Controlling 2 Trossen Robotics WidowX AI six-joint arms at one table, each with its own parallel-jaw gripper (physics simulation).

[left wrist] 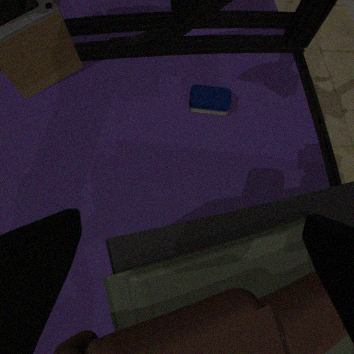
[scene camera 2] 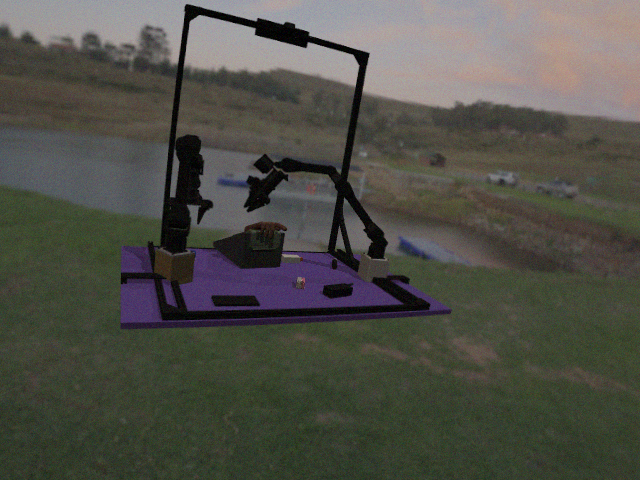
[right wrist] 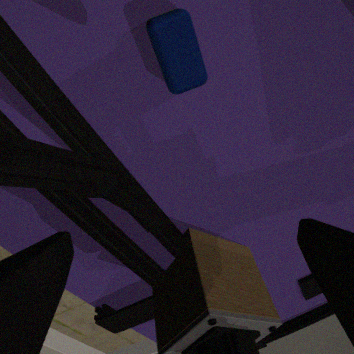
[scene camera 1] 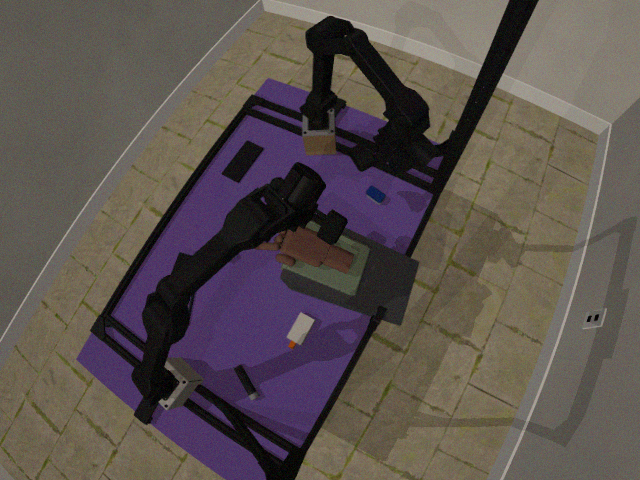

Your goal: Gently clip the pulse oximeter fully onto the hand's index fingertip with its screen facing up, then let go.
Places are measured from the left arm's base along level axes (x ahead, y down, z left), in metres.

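Pixels of known places: left gripper, fingertip midpoint: (left wrist: 194, 223) (scene camera 2: 245, 209) (scene camera 1: 320, 205); right gripper, fingertip midpoint: (right wrist: 186, 236) (scene camera 1: 374, 157); left arm's base, origin of the base link: (scene camera 2: 375, 256) (scene camera 1: 164, 383); right arm's base, origin of the base link: (left wrist: 6, 3) (scene camera 2: 175, 250) (right wrist: 220, 342) (scene camera 1: 318, 121).
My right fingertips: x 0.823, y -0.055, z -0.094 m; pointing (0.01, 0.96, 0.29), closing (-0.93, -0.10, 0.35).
For each thing: its top centre in the pictures, then the offset to it from my right fingertips. "spot": a spot on its surface instead.
- blue-topped block with a pale underside, middle of its top: (right wrist: 179, 54) (left wrist: 211, 93) (scene camera 1: 375, 192) dx -0.032, dy +0.128, dz -0.035 m
- green pad, surface spot: (scene camera 1: 359, 281) spot: dx -0.297, dy +0.061, dz -0.153 m
- white box with an orange end, middle of its top: (scene camera 1: 298, 331) (scene camera 2: 292, 255) dx -0.494, dy +0.132, dz -0.094 m
- dark cylinder, middle of its top: (scene camera 1: 245, 383) dx -0.696, dy +0.133, dz -0.061 m
- black slab, middle of its top: (scene camera 2: 235, 299) (scene camera 1: 242, 160) dx -0.167, dy +0.152, dz +0.406 m
- black box, middle of its top: (scene camera 1: 179, 270) (scene camera 2: 338, 286) dx -0.574, dy +0.125, dz +0.305 m
- small pale-and-red item, middle of its top: (scene camera 2: 301, 279) dx -0.443, dy +0.128, dz +0.233 m
A blue-topped block with a pale underside (scene camera 1: 375, 194) (left wrist: 210, 99) (right wrist: 177, 51), apparently the pulse oximeter, lies flat on the purple table; I can make out no screen. It does not show in scene camera 2. The brown hand (scene camera 1: 309, 246) (scene camera 2: 264, 226) (left wrist: 200, 320) rests on a green pad (scene camera 1: 359, 281) with its fingers toward the left in scene camera 1; my left arm partly hides them, and I cannot tell the index fingertip. My left gripper (scene camera 1: 312, 214) (scene camera 2: 250, 205) (left wrist: 194, 223) is open and empty above the hand. My right gripper (scene camera 1: 361, 157) (scene camera 2: 204, 209) (right wrist: 186, 236) is open and empty, raised to one side of the blue block.
A dark wedge (scene camera 1: 393, 281) (scene camera 2: 232, 248) carries the pad. A white box with an orange end (scene camera 1: 301, 328) (scene camera 2: 291, 258), a dark cylinder (scene camera 1: 245, 380), a black slab (scene camera 1: 242, 161) (scene camera 2: 235, 300), a black box (scene camera 2: 337, 290) and a small pale-and-red item (scene camera 2: 300, 282) lie around.
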